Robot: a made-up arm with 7 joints.
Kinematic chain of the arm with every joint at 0, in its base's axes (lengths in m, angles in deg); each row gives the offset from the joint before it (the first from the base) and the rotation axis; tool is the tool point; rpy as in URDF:
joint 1: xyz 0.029 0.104 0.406 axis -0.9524 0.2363 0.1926
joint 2: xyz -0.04 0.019 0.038 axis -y
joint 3: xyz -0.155 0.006 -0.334 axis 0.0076 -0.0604 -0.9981
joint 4: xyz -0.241 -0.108 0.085 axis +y
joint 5: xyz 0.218 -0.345 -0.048 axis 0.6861 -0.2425 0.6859
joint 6: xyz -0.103 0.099 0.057 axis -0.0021 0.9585 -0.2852
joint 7: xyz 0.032 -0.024 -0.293 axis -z
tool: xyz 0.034 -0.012 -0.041 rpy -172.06 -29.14 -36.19
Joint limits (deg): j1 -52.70..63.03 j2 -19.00..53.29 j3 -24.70..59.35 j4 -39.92..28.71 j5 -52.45..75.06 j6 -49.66..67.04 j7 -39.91..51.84
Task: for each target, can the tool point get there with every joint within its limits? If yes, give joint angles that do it. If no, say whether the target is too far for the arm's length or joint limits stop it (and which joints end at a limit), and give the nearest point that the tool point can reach.
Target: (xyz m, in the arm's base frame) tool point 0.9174 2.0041 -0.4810
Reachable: no: too far | nearest point 0.1807 0.9164 -0.1077 | short by 1.366 m
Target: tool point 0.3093 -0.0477 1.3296
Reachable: no: joint limits stop it (at a limit: joint 1, joint 2, joint 4, joint 5, joint 6) | nearest point 0.3164 -0.1447 0.7887 | short by 0.550 m
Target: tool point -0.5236 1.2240 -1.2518
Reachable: no: too far | nearest point -0.2602 0.6426 -0.3761 | short by 1.084 m
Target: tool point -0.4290 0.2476 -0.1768
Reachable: yes | joints -40.48 -9.70 8.76 -0.59 60.40 25.21 37.88
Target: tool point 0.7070 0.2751 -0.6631
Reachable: no: joint limits stop it (at a limit: joint 1, joint 2, joint 4, joint 5, joint 7) | nearest point 0.3905 0.2390 -0.3513 | short by 0.446 m
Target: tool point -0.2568 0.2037 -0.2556
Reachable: yes | joints -32.13 13.32 8.87 -23.39 -9.46 55.44 -14.81
